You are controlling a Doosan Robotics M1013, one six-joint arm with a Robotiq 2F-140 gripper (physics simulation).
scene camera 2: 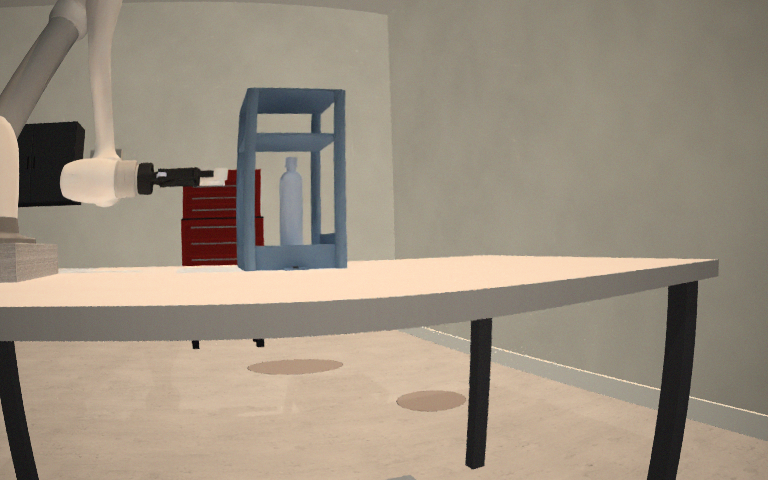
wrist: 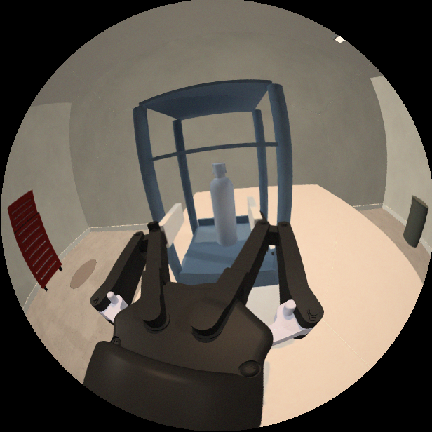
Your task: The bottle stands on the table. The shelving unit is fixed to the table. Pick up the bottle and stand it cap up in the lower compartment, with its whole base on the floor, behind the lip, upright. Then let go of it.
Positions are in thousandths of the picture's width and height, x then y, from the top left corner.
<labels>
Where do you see a pale blue-grey bottle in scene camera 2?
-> At 380, 384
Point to a blue shelving unit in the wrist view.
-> At 473, 605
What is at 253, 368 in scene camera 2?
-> My gripper.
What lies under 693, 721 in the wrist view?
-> My gripper.
</labels>
